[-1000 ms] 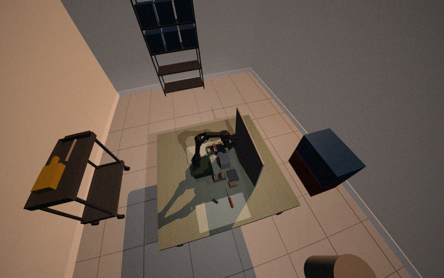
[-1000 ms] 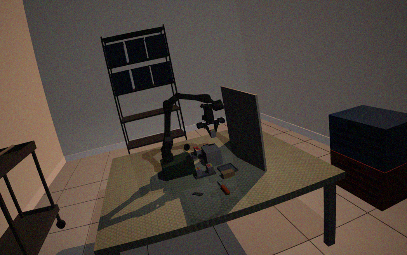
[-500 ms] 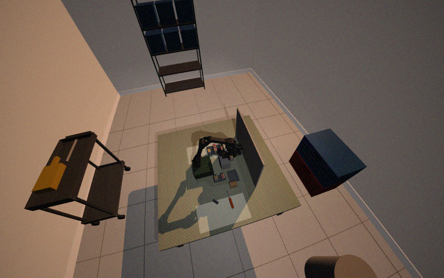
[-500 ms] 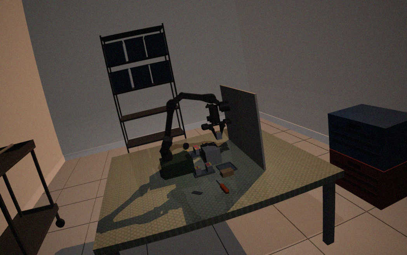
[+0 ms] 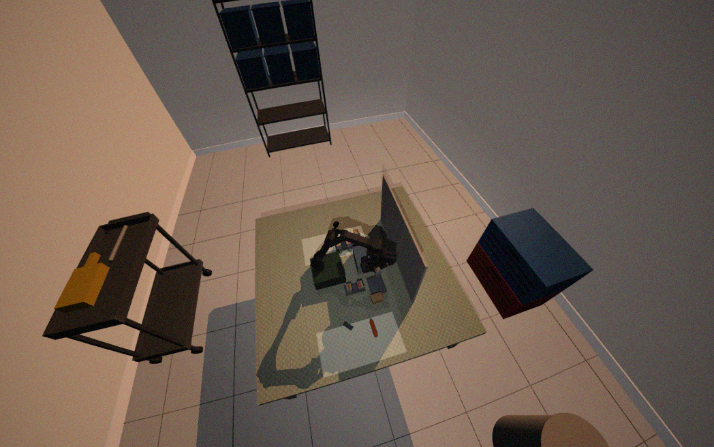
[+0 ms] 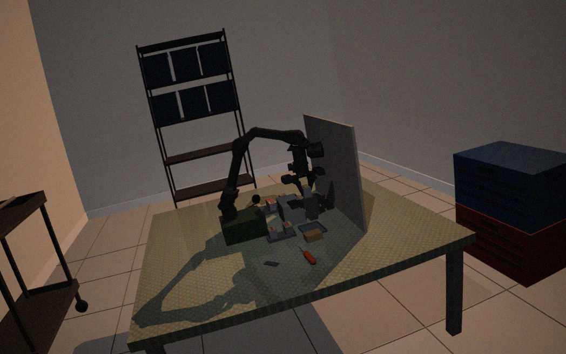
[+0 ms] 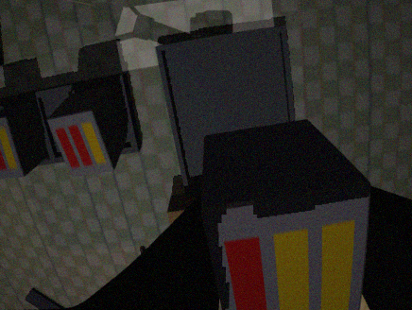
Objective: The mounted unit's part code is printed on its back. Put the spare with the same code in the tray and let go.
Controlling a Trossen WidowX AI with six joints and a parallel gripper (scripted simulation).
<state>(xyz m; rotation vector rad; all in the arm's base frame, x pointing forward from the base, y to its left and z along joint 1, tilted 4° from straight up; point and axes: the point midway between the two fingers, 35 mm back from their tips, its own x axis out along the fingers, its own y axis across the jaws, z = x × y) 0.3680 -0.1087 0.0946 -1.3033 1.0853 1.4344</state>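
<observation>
Right now the grey tray is 2 cm to the right of my gripper tip and 16 cm below it. The rest, counted from my gripper tip: grey mounted unit: 8 cm behind, 17 cm to the left, 12 cm below; spare block: 2 cm above; brown block: 1 cm behind, 11 cm to the right, 15 cm below.
</observation>
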